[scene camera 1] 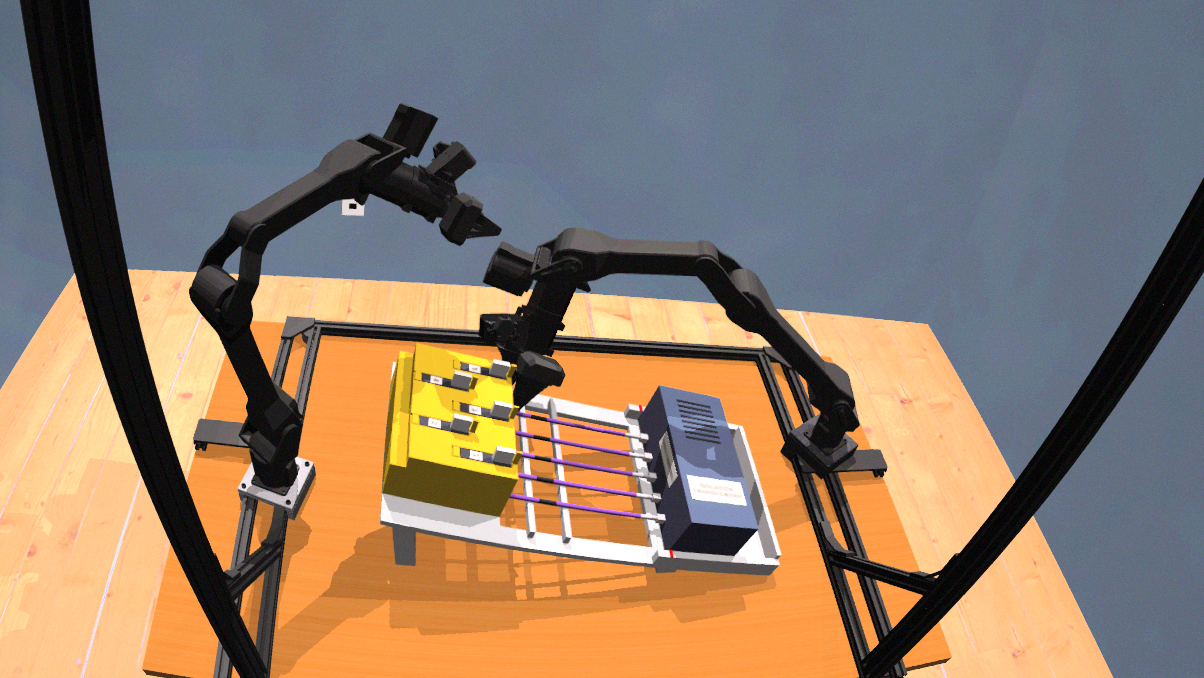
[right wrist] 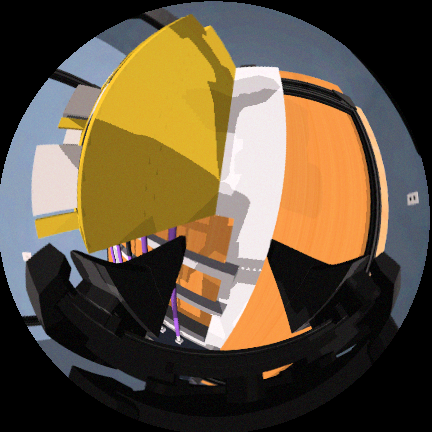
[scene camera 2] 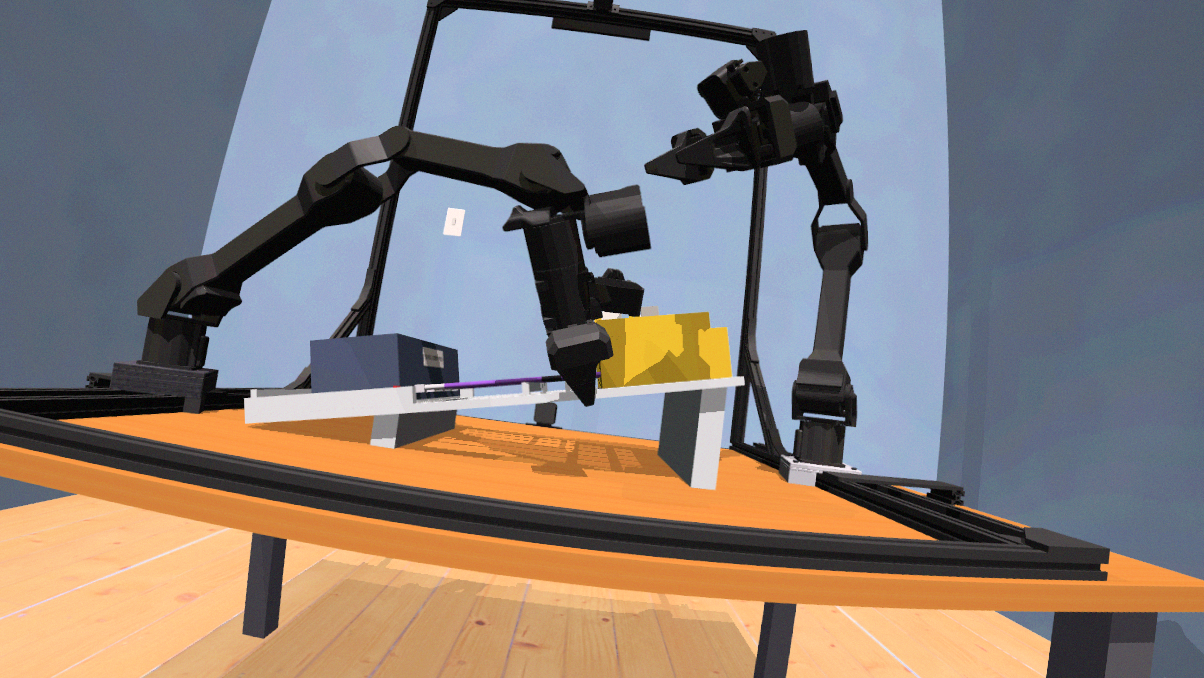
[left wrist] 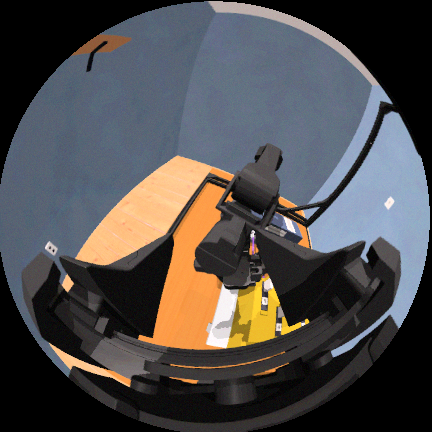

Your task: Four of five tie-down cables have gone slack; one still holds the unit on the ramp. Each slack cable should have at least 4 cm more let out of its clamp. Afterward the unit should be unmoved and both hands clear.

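Note:
The dark blue unit (scene camera 1: pixel 707 528) (scene camera 2: pixel 362 362) sits at the ramp's lower end. Several purple cables (scene camera 1: pixel 606 510) (scene camera 2: pixel 488 383) (right wrist: pixel 175 306) run from it to the yellow clamp block (scene camera 1: pixel 454 480) (scene camera 2: pixel 665 349) (left wrist: pixel 245 320) (right wrist: pixel 150 165). Pale clamp levers (scene camera 1: pixel 505 455) (right wrist: pixel 55 180) stand on the block's top. Which cables are slack I cannot tell. My left gripper (scene camera 1: pixel 497 229) (scene camera 2: pixel 661 164) is open and empty, high above the block's far side. My right gripper (scene camera 1: pixel 522 402) (scene camera 2: pixel 587 402) (right wrist: pixel 226 242) is open and empty, low beside the block's cable-side corner; its wrist hides part of the far clamps.
The white ramp (scene camera 1: pixel 589 547) (scene camera 2: pixel 337 405) (right wrist: pixel 260 150) stands on legs, with crossbars under the cables. Its side rail shows between my right fingers in the right wrist view. The right arm lies below and ahead of my left gripper. Black frame rails (scene camera 1: pixel 674 347) edge the table.

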